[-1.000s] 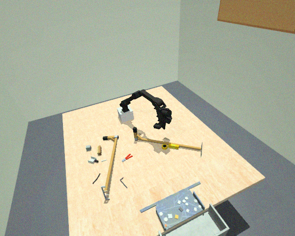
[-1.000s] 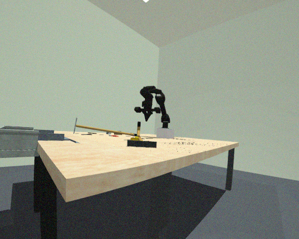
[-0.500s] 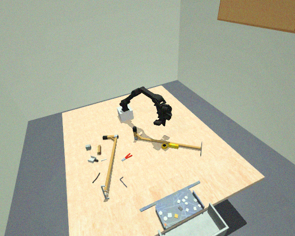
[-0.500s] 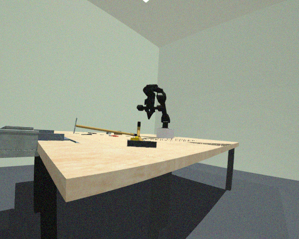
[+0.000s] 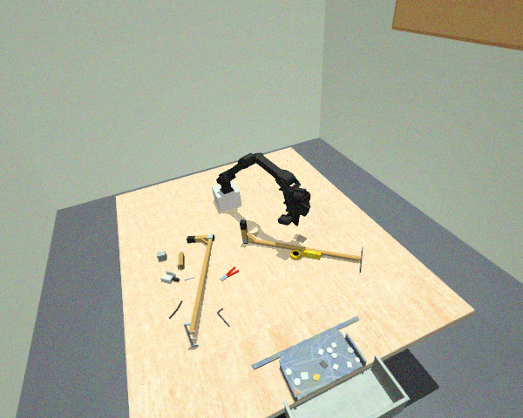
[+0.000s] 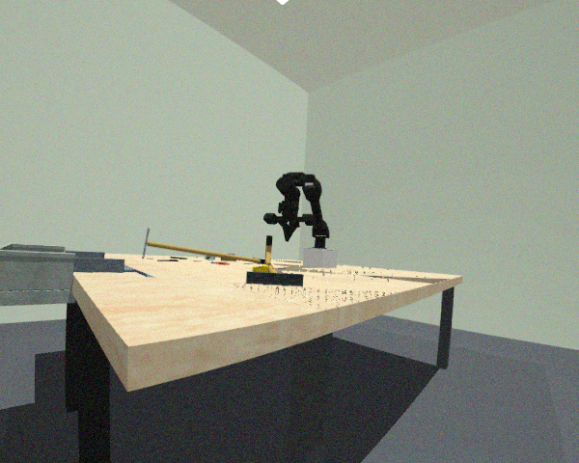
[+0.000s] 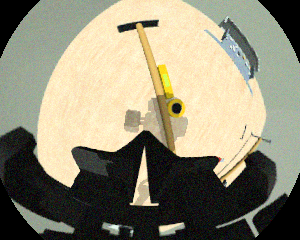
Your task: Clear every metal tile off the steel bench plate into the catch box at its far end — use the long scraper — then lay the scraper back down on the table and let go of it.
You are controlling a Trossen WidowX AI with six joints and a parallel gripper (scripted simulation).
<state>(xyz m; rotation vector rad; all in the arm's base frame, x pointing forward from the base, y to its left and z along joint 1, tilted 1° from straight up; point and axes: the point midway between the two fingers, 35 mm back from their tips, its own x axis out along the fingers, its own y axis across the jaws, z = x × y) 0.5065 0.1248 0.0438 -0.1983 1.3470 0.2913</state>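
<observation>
My gripper tip is 5 cm short of the long scraper, 3 cm to the left of it and 5 cm above it. From my gripper tip the other things lie so: yellow spirit level (12 cm ahead, 1 cm to the right, 9 cm below); then yellow tape roll (7 cm ahead, 6 cm to the right, 11 cm below); then long wooden-handled tool (8 cm behind, 54 cm to the right, 8 cm below).
</observation>
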